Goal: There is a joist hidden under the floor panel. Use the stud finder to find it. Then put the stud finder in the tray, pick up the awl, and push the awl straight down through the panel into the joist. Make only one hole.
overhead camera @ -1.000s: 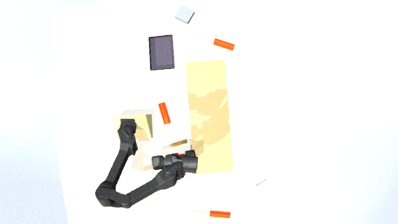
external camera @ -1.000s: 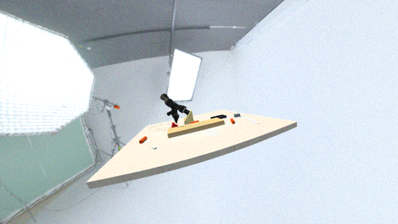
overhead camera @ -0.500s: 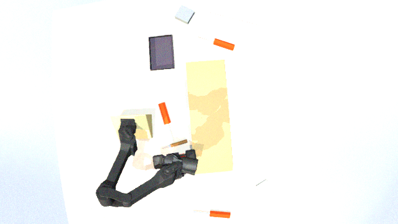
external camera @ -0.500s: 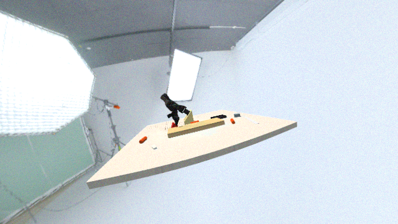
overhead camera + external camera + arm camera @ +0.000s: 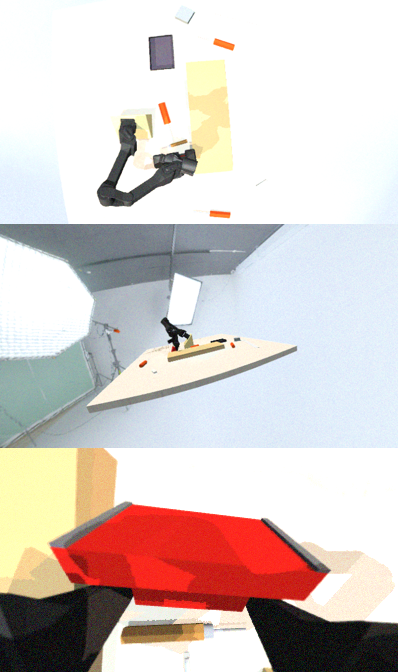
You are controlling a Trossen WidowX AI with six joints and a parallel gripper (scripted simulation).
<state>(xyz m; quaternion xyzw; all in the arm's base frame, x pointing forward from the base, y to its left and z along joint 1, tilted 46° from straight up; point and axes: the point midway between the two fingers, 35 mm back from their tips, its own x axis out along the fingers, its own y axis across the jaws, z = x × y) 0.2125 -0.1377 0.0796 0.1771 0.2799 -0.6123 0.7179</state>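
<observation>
My gripper tip is now 2 cm past the awl, 6 cm to the right of it and 2 cm above it. Round my gripper tip: red stud finder 1 cm behind, 1 cm to the right; then dark grey tray 9 cm behind, 50 cm to the left, 1 cm below; then pale grey block 2 cm ahead, 69 cm to the left, 1 cm below.
</observation>
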